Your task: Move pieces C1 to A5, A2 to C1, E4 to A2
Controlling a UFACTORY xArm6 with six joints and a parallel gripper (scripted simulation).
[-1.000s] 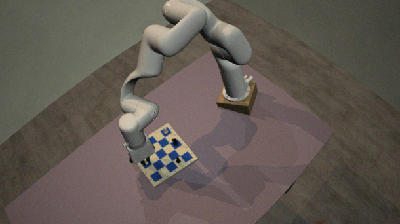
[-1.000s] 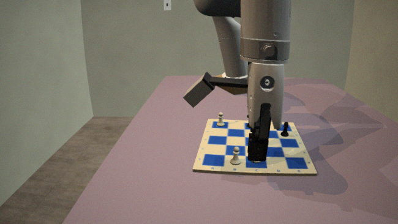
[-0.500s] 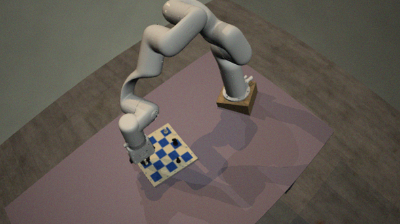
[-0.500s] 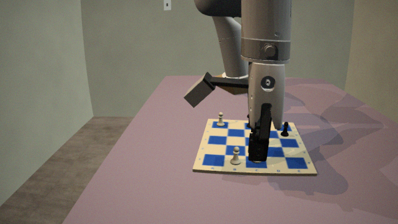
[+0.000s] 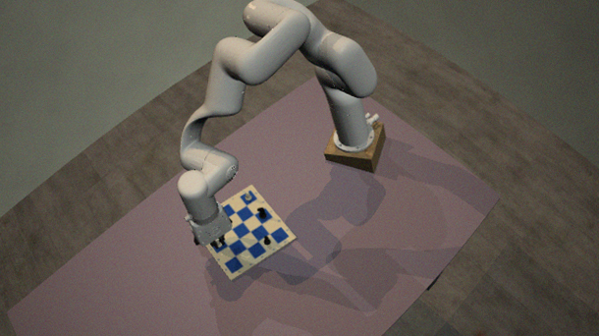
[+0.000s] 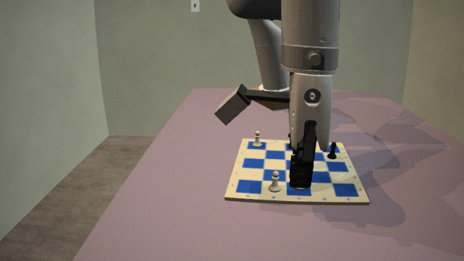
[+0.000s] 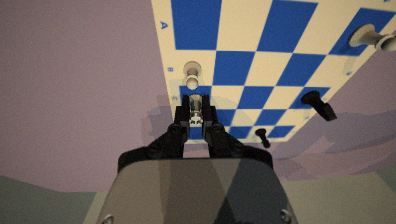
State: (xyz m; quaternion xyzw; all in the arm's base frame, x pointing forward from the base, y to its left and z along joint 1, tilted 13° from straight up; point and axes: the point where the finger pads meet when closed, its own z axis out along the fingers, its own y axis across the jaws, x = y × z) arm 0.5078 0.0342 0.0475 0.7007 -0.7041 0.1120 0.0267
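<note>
Right now the white rook is 1 cm below my hand. From my hand the other things lie so: black pawn 11 cm behind, 7 cm to the left, 2 cm below; then chessboard 8 cm behind, 3 cm below; then black knight 15 cm behind, 2 cm below.
</note>
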